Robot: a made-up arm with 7 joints.
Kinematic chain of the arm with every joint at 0, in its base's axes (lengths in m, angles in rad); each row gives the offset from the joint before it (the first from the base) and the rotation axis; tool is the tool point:
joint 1: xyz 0 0 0.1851 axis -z
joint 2: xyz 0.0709 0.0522 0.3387 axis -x
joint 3: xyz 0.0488 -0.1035 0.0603 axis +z
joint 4: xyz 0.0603 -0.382 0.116 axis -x
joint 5: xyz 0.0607 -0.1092 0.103 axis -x
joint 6: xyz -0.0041 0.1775 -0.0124 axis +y
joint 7: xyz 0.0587 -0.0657 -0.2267 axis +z
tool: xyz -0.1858 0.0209 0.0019
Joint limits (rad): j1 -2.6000..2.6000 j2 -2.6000..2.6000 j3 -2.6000..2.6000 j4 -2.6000..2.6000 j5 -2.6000..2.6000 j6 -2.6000..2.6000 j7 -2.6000..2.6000
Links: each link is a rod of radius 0.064 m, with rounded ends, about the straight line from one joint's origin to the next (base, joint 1, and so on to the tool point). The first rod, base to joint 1, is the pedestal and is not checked.
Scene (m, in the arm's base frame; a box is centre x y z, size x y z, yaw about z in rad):
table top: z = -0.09
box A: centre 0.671 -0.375 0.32 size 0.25 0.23 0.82 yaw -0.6
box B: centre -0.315 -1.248 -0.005 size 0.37 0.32 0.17 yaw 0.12
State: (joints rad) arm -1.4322 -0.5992 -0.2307 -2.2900 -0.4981 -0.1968 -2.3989
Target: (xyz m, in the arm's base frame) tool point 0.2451 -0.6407 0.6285
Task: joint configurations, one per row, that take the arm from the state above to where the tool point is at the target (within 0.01 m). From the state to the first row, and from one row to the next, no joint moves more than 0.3 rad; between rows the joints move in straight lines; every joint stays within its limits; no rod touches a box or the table.
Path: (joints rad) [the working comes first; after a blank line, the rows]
Joints at the target: -0.6815 -0.3477 -1.0288 -2.3361 -0.5453 0.1136 -2.2075
Straight joint move there: touches box A.

1: -1.2702 -0.6574 -0.3503 -2.2920 -0.2240 0.0333 -2.3762
2: -1.1081 -0.7156 -0.4699 -2.2940 0.0501 0.2635 -2.3534
3: -0.9461 -0.7737 -0.5895 -2.2960 0.3242 0.4936 -2.3307
4: -0.7840 -0.8319 -0.7090 -2.2980 0.5983 0.7238 -2.3080
5: -0.6220 -0.8901 -0.8286 -2.3000 0.8724 0.9539 -2.2853
6: -0.6339 -0.7816 -0.8687 -2.3072 0.5888 0.7859 -2.2697
7: -0.6458 -0.6732 -0.9087 -2.3144 0.3053 0.6178 -2.2542
8: -0.6577 -0.5647 -0.9487 -2.3216 0.0218 0.4497 -2.2386
9: -0.6696 -0.4562 -0.9887 -2.3289 -0.2618 0.2817 -2.2231
10: -0.6815 -0.3477 -1.0288 -2.3361 -0.5453 0.1136 -2.2075

